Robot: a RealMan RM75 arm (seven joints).
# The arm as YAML. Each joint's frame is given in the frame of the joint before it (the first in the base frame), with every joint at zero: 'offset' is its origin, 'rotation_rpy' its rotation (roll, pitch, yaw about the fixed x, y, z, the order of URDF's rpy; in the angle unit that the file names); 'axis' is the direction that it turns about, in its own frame. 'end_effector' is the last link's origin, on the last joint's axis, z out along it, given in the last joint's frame.
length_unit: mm
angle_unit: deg
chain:
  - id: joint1
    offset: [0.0, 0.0, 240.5]
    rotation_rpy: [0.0, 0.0, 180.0]
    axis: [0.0, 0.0, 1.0]
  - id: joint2
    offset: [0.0, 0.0, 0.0]
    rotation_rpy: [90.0, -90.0, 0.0]
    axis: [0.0, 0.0, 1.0]
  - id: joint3
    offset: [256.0, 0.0, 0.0]
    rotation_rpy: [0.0, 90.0, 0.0]
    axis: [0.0, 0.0, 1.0]
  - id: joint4
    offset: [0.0, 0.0, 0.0]
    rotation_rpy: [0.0, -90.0, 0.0]
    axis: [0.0, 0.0, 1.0]
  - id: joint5
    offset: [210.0, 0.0, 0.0]
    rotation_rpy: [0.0, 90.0, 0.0]
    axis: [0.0, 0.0, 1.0]
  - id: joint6
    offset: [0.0, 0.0, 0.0]
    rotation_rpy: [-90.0, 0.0, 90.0]
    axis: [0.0, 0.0, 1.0]
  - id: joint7
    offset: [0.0, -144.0, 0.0]
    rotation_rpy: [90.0, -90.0, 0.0]
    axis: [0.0, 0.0, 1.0]
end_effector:
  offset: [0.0, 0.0, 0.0]
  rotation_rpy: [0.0, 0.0, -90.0]
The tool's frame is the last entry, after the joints.
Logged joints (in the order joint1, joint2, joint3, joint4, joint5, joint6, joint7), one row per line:
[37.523, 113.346, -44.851, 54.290, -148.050, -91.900, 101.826]
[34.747, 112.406, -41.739, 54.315, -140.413, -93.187, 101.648]
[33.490, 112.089, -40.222, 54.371, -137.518, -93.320, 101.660]
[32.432, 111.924, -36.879, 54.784, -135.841, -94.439, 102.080]
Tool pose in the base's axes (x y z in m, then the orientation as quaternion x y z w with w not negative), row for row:
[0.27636, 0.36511, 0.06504, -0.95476, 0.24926, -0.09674, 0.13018]
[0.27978, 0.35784, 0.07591, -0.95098, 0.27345, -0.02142, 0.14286]
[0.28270, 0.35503, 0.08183, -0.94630, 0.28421, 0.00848, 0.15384]
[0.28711, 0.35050, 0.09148, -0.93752, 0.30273, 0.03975, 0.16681]
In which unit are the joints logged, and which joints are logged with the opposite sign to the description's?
The joints are logged in degrees. Opposite sign: joint4.
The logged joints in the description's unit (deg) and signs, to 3 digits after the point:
[37.523, 113.346, -44.851, -54.290, -148.050, -91.900, 101.826]
[34.747, 112.406, -41.739, -54.315, -140.413, -93.187, 101.648]
[33.490, 112.089, -40.222, -54.371, -137.518, -93.320, 101.660]
[32.432, 111.924, -36.879, -54.784, -135.841, -94.439, 102.080]

